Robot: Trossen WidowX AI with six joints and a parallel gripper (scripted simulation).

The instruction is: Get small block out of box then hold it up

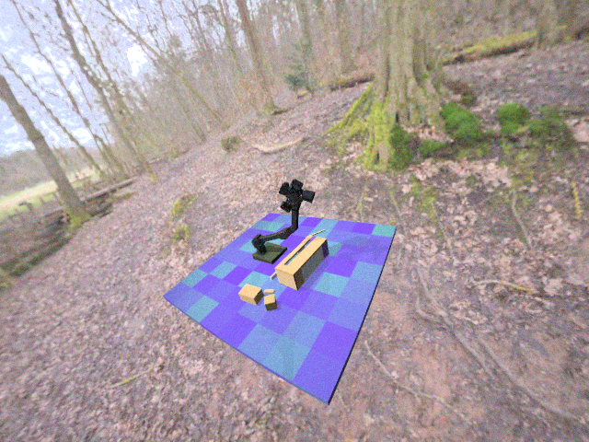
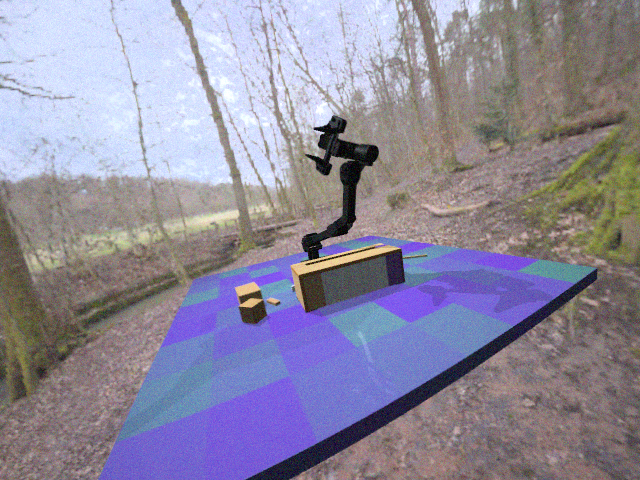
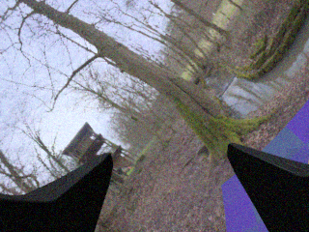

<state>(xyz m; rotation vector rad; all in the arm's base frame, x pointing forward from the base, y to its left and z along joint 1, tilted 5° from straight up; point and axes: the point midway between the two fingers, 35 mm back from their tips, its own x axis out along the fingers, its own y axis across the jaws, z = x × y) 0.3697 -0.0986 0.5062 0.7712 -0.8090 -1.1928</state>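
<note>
The box lies 47 cm below my gripper tip, 9 cm to the left of it and 6 cm behind it. The rest, counted from my gripper tip: thin tan stick: 53 cm below, 48 cm to the left, 13 cm behind; tan block: 44 cm below, 9 cm to the left, 4 cm behind.
</note>
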